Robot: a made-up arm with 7 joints.
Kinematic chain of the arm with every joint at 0, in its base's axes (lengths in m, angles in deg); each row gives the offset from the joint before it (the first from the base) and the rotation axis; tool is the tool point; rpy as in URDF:
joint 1: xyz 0 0 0.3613 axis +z
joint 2: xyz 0 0 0 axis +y
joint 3: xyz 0 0 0.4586 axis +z
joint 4: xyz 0.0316 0 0 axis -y
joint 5: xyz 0.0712 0 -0.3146 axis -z
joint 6: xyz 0 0 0 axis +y
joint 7: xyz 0.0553 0 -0.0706 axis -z
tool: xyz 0 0 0 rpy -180 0 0
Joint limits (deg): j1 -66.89..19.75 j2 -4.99..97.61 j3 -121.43..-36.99 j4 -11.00..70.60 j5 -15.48..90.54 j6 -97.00..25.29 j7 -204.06..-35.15
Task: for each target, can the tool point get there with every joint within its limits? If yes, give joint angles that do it. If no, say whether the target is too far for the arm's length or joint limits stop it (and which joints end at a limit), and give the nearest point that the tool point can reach.
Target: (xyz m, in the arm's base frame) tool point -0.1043 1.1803 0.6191
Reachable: no: too far | nearest point -0.3147 0.1602 0.6664 | short by 1.043 m
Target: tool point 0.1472 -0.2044 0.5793
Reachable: yes | joints 4.79 53.07 -114.63 13.60 -1.83 -84.78 -141.22
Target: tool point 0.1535 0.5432 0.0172
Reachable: no: joint limits stop it (at a limit: joint 1, joint 2, joint 3, joint 4, joint 5, joint 6) | nearest point 0.1803 0.0065 0.2366 | short by 0.580 m
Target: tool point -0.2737 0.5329 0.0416
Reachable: no: joint limits stop it (at a limit: joint 1, joint 2, joint 3) | nearest point -0.1824 0.1007 0.4567 | short by 0.606 m
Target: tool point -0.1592 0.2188 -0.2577
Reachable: no: joint limits stop it (at a limit: joint 1, joint 2, joint 3, joint 5) | nearest point -0.1110 -0.1654 0.1056 | short by 0.531 m
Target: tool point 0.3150 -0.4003 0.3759
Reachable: yes | joints -4.17 63.66 -64.23 49.99 35.01 -9.93 -147.83
